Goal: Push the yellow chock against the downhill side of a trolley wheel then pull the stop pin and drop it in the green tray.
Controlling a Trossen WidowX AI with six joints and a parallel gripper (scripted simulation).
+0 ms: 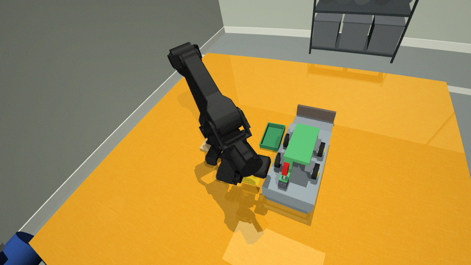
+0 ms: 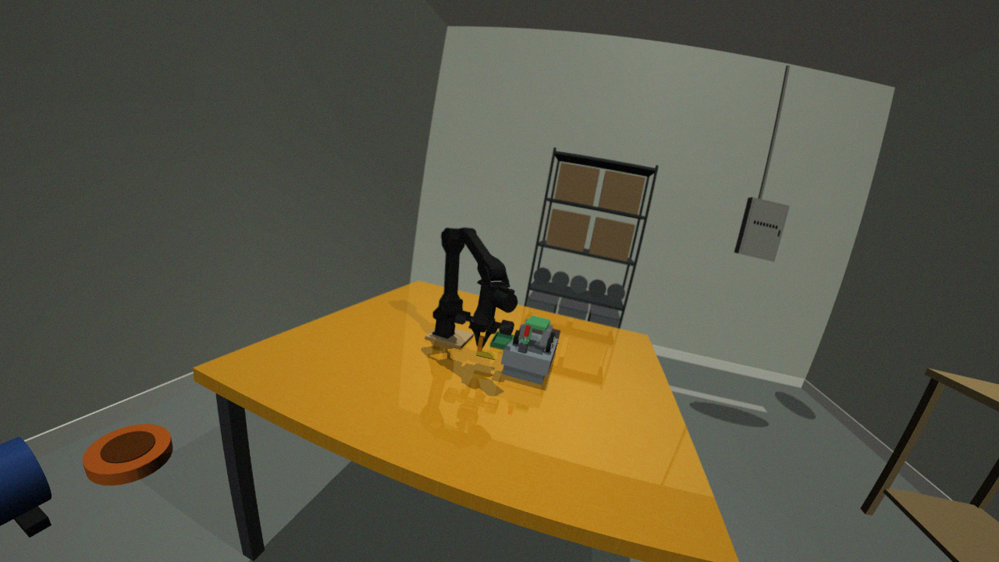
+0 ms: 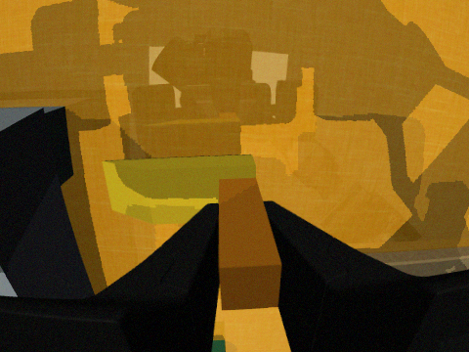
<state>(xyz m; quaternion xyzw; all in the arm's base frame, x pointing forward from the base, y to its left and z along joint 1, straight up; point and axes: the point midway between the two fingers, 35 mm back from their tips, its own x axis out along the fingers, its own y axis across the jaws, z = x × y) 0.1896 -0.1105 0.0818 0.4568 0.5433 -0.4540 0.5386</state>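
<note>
My gripper tip is now 15 cm short of the green-topped trolley, 13 cm to the right of it and 5 cm below it. From my gripper tip the other things lie so: yellow chock 2 cm ahead, 1 cm below; then grey ramp 15 cm ahead, 13 cm to the left, 2 cm below; then red-headed stop pin 14 cm ahead, 2 cm to the left, 7 cm above.
</note>
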